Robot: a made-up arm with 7 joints. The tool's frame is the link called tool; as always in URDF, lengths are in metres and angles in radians.
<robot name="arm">
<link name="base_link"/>
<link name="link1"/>
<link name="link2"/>
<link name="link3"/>
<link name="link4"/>
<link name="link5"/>
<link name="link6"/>
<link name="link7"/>
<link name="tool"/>
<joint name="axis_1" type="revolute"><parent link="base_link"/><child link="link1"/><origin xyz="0 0 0.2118" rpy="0 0 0"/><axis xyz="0 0 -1"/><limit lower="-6.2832" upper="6.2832" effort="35" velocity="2.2"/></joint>
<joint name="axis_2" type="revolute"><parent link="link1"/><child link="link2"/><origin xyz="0 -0.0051 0.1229" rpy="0 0 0"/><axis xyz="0 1 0"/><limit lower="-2.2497" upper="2.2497" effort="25" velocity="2"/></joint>
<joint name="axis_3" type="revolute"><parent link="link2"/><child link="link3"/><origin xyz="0 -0.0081 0.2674" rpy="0 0 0"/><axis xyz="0 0 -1"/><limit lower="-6.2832" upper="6.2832" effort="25" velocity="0.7"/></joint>
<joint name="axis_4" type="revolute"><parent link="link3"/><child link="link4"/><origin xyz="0 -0.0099 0.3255" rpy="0 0 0"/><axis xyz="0 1 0"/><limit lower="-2.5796" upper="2.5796" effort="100" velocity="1.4"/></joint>
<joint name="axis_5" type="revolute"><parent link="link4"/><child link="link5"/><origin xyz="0 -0.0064 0.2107" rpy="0 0 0"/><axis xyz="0 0 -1"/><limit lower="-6.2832" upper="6.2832" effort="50" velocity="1"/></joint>
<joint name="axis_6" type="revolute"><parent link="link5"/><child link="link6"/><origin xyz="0 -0.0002 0.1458" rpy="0 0 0"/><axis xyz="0 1 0"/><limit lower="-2.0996" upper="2.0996" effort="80" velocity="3.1"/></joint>
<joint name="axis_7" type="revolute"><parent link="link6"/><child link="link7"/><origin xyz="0 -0.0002 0.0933" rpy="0 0 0"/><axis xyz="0 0 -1"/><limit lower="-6.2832" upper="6.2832" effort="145" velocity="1"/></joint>
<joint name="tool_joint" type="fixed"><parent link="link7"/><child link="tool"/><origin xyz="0 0 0" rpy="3.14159 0 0"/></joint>
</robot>
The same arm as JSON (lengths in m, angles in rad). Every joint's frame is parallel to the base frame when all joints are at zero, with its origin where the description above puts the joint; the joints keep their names.
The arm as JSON. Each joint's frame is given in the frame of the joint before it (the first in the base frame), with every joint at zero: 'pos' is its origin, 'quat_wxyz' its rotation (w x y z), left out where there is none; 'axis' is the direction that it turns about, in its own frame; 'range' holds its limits. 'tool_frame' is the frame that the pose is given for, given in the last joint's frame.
{"length_unit": "m", "angle_unit": "rad", "joints": [{"joint": "axis_1", "pos": [0.0, 0.0, 0.2118], "axis": "-z", "range": [-6.2832, 6.2832]}, {"joint": "axis_2", "pos": [0.0, -0.0051, 0.1229], "axis": "+y", "range": [-2.2497, 2.2497]}, {"joint": "axis_3", "pos": [0.0, -0.0081, 0.2674], "axis": "-z", "range": [-6.2832, 6.2832]}, {"joint": "axis_4", "pos": [0.0, -0.0099, 0.3255], "axis": "+y", "range": [-2.5796, 2.5796]}, {"joint": "axis_5", "pos": [0.0, -0.0064, 0.2107], "axis": "-z", "range": [-6.2832, 6.2832]}, {"joint": "axis_6", "pos": [0.0, -0.0002, 0.1458], "axis": "+y", "range": [-2.0996, 2.0996]}, {"joint": "axis_7", "pos": [0.0, -0.0002, 0.0933], "axis": "-z", "range": [-6.2832, 6.2832]}], "tool_frame": {"pos": [0.0, 0.0, 0.0], "quat_wxyz": [0.000001, 1.000004, 0.0, 0.0]}}
